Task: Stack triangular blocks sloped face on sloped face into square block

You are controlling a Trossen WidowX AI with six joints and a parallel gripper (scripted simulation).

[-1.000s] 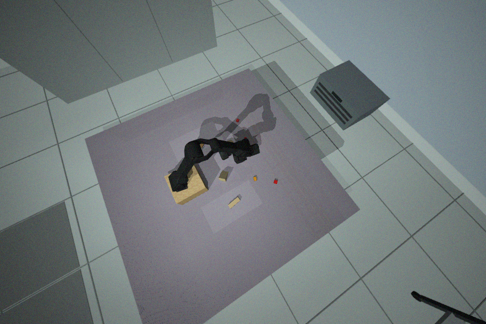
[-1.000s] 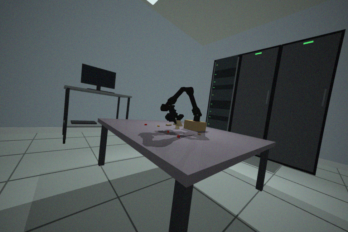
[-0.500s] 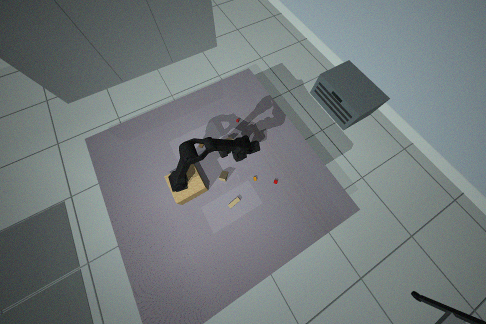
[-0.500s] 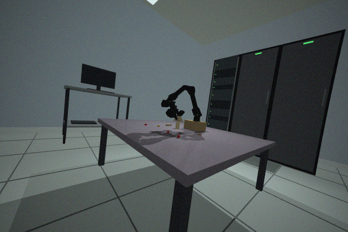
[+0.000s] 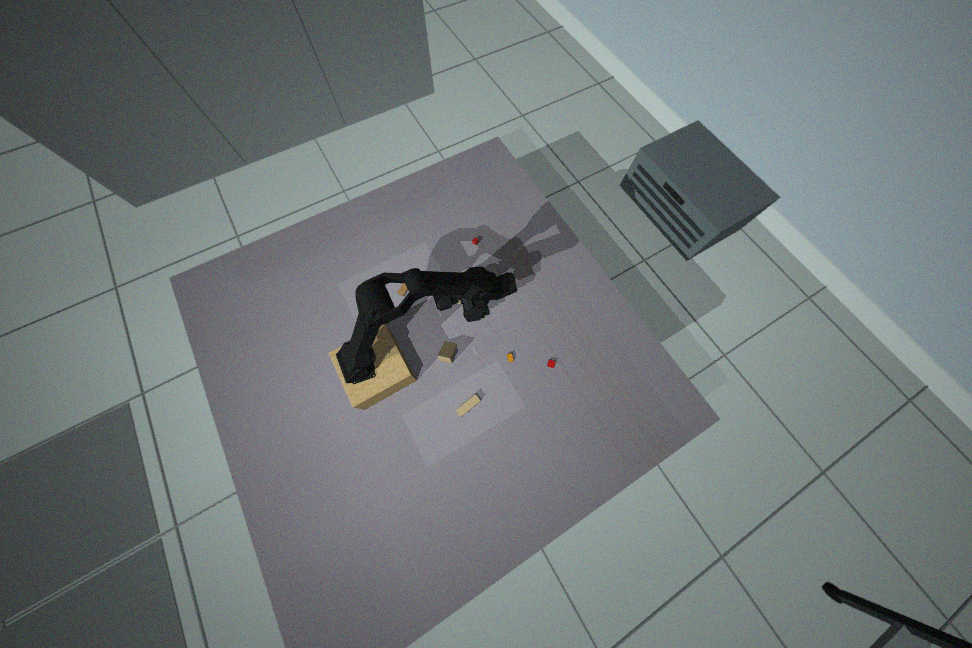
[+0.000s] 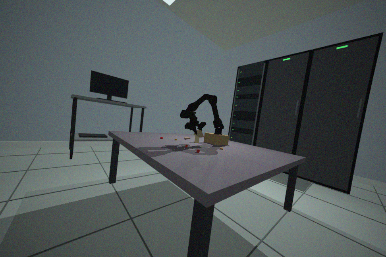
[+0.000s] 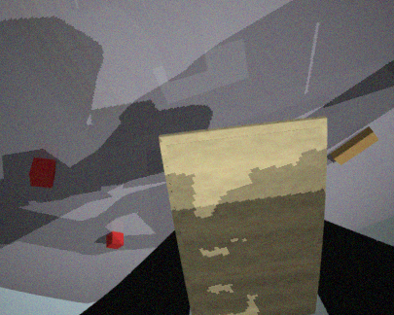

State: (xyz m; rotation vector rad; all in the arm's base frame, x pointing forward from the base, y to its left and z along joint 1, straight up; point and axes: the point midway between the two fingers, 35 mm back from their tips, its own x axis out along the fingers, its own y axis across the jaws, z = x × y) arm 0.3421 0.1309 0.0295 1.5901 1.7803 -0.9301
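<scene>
Now: the tan wooden triangular block 17 cm to the right of my gripper tip, 10 cm behind it and 8 cm below it. From my gripper tip the other things lie so: tan triangular block 1 cm above; then orange cube 24 cm to the right, 9 cm below, 8 cm ahead; then thin tan bar 34 cm to the right, 9 cm below, 9 cm behind.
</scene>
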